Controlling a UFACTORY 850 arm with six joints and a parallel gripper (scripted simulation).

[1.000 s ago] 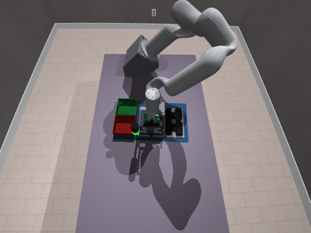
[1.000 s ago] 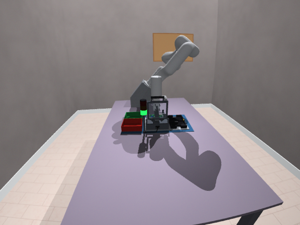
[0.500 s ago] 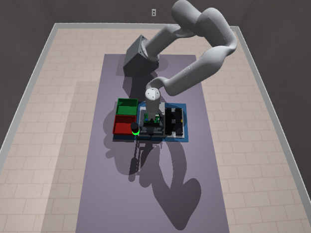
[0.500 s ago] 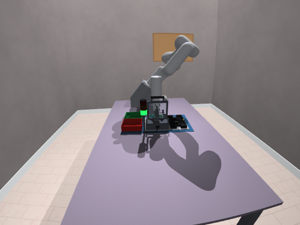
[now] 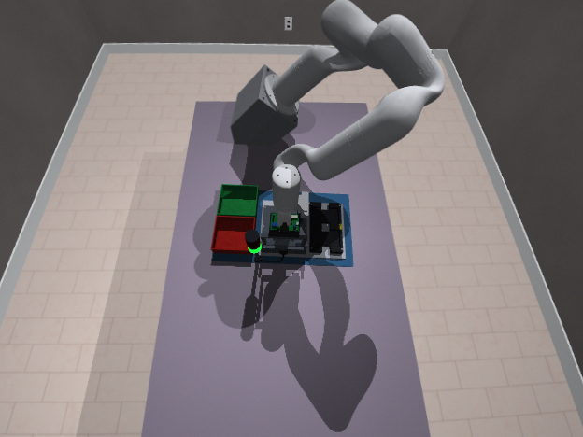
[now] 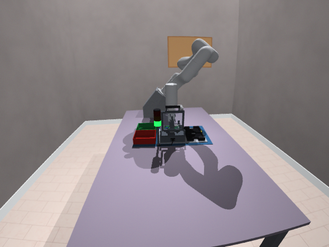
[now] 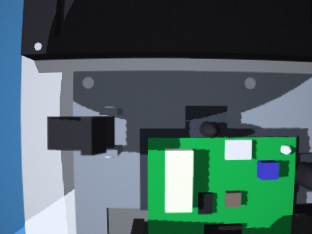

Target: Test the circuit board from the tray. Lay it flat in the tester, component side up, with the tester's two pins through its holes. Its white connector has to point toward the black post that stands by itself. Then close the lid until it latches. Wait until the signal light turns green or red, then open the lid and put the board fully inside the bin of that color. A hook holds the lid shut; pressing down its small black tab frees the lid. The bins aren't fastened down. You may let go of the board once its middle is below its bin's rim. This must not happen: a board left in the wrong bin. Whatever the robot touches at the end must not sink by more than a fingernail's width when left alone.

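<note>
My hand is 1 cm to the right of the tester nest, 1 cm short of it and 1 cm above it. Round my hand: green circuit board (1 cm below); then clear lid (12 cm ahead, 10 cm above); then red bin (20 cm to the right, 7 cm below, 5 cm ahead).
</note>
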